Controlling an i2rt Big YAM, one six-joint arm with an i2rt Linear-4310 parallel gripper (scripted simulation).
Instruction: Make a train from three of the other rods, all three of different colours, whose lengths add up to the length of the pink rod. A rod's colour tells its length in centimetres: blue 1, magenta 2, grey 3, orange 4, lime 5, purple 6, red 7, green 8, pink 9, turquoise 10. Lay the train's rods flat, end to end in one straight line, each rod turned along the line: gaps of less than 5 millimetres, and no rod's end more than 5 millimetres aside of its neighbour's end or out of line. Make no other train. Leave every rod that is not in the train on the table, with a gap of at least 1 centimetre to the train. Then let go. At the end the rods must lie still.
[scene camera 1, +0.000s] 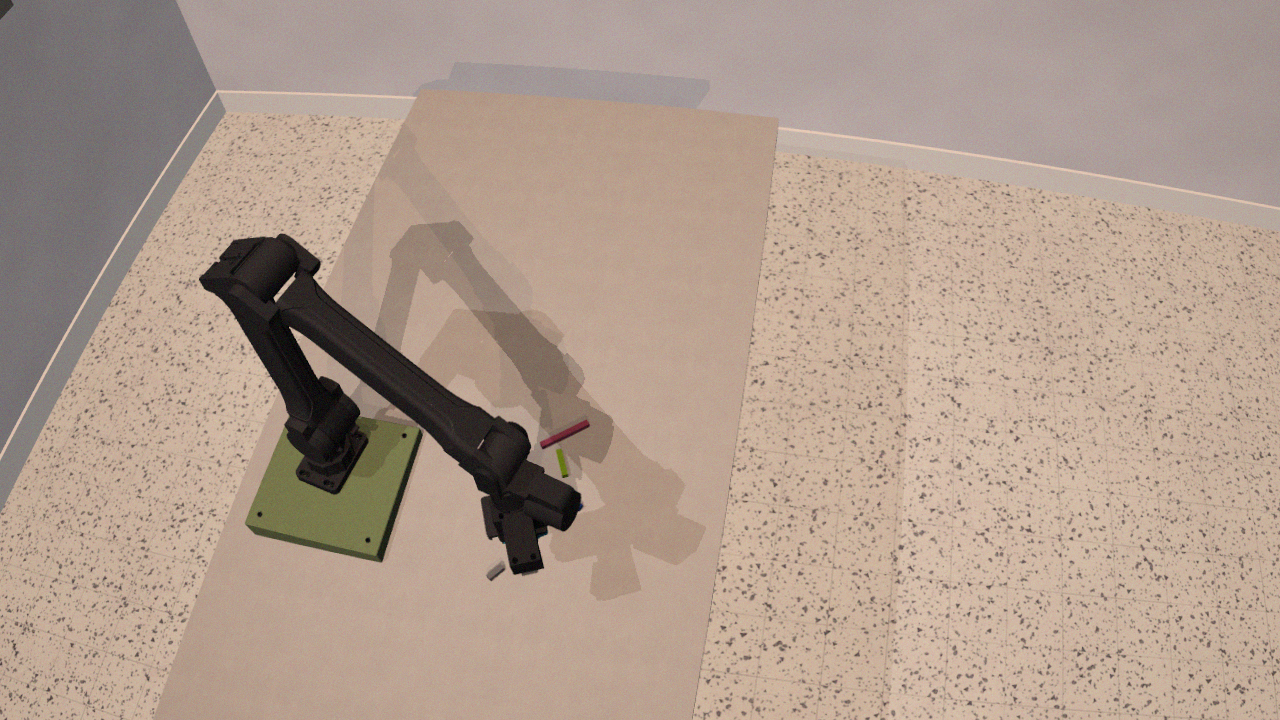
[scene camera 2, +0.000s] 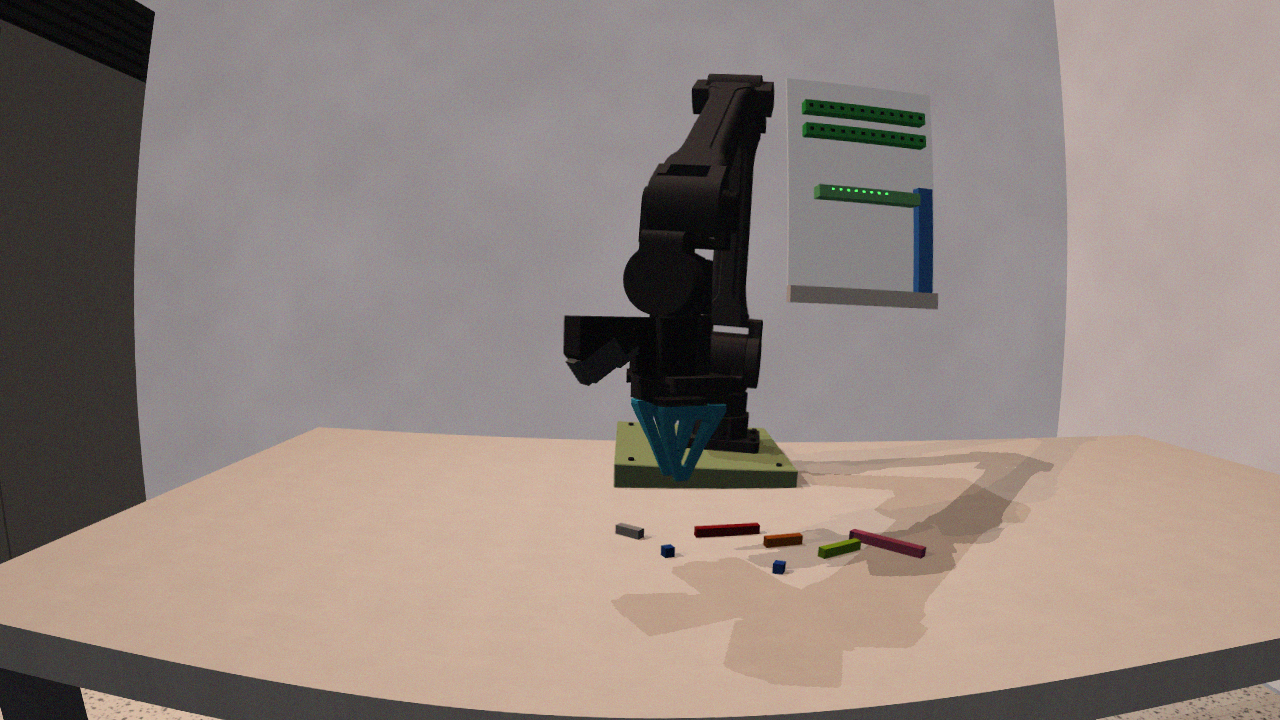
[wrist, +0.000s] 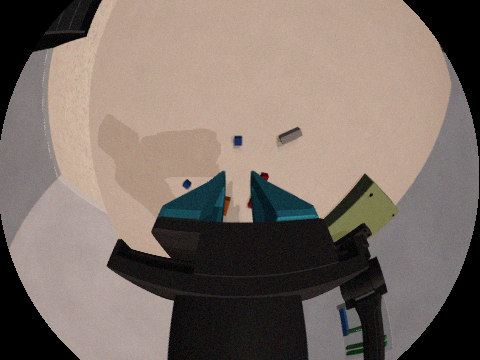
In view: my gripper (scene camera 2: 675, 477) and a pink rod (scene camera 2: 910, 549).
My gripper is seen too in the wrist view (wrist: 238, 176). The wrist view does not show the pink rod, which is hidden by my gripper.
